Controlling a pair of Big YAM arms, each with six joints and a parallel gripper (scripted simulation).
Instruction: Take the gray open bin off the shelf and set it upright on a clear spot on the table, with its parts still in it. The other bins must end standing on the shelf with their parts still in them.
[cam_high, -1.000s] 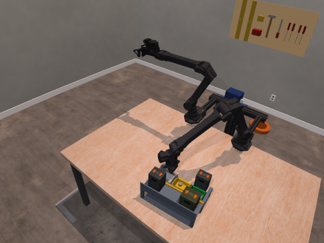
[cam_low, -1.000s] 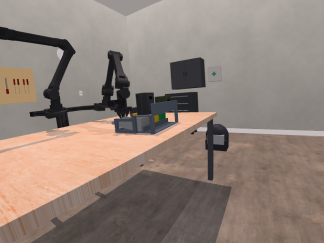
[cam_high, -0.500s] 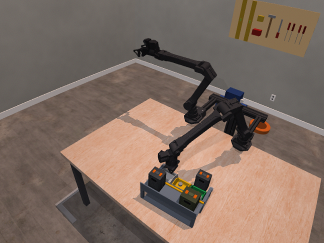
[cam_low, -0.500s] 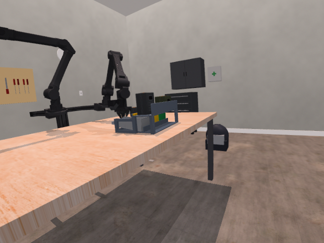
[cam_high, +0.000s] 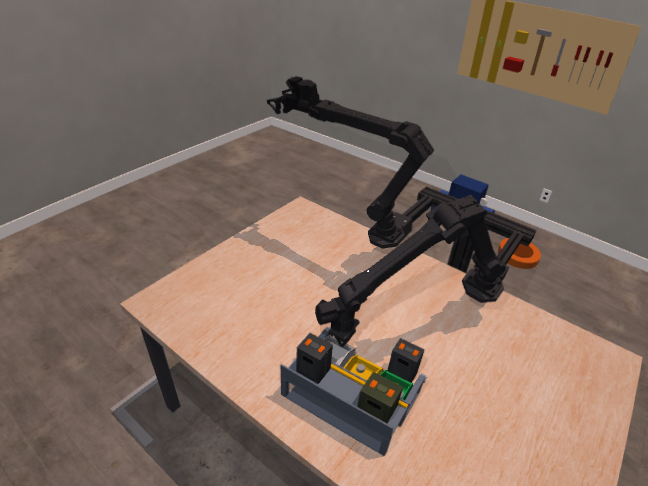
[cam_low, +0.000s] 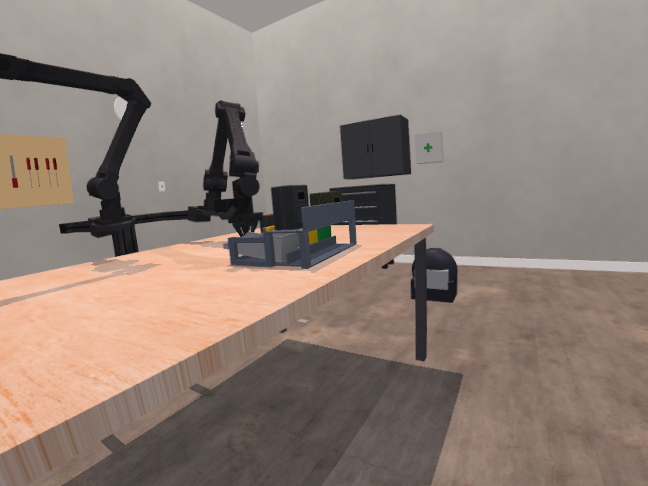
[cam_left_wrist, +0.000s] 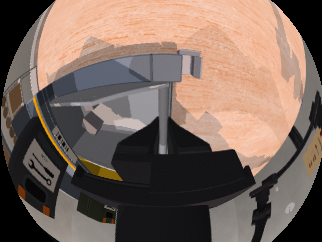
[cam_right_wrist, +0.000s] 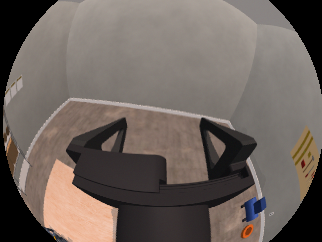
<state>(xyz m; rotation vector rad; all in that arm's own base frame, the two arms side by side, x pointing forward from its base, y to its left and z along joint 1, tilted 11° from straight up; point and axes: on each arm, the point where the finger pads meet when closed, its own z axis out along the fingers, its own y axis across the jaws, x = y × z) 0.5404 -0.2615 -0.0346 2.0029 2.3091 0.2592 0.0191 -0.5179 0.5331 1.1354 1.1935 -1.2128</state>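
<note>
Now: left hand 8 cm short of the gray open bin and 1 cm to the right of it. The rest, counted from my left hand: yellow bin 7 cm ahead, 13 cm to the left, 2 cm below; gray shelf 9 cm ahead, 13 cm to the left, 1 cm above; green bin 5 cm ahead, 24 cm to the left, 2 cm below.
</note>
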